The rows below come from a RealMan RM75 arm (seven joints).
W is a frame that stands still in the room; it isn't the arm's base.
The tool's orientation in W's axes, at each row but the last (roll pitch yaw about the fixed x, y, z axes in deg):
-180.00, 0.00, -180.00
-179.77, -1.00, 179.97
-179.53, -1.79, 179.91
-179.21, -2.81, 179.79
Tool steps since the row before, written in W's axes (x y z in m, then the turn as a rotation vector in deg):
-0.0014, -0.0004, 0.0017, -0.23, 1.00, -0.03
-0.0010, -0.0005, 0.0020, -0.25, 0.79, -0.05
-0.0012, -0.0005, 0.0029, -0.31, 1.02, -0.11
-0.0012, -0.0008, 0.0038, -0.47, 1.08, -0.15
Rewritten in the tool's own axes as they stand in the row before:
0.0014, -0.0004, -0.0017, 0.23, 1.00, 0.03
0.0010, -0.0005, -0.0020, 0.25, 0.79, 0.05
0.0013, -0.0005, -0.0029, 0.31, 1.02, 0.11
0.0014, -0.0009, -0.0037, 0.47, 1.08, 0.16

